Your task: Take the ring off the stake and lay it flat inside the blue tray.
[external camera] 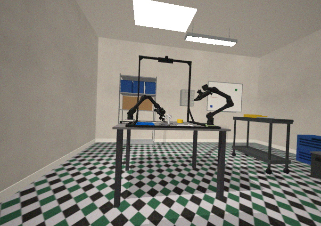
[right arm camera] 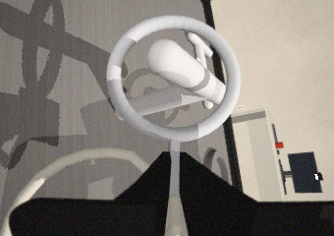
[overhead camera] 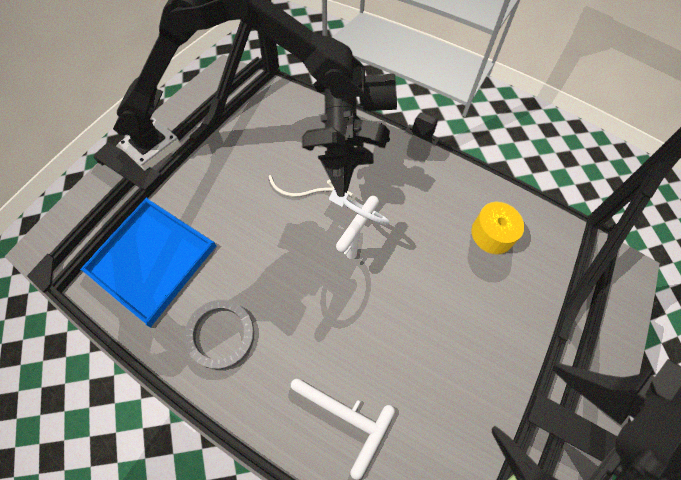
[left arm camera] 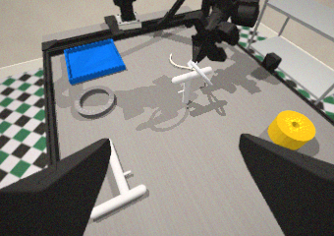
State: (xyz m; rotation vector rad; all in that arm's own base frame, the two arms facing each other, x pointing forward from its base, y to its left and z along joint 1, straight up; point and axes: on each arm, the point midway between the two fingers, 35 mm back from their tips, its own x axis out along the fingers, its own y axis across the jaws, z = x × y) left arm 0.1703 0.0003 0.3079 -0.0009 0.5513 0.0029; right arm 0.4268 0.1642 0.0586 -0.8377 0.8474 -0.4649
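Right now my right hand is 35 cm short of the blue tray, 18 cm to the left of it and 9 cm above it. Also, from my right hand: white t-shaped piece 26 cm ahead, 30 cm to the left, 9 cm below; yellow cylinder 18 cm behind, 26 cm to the left, 8 cm below.
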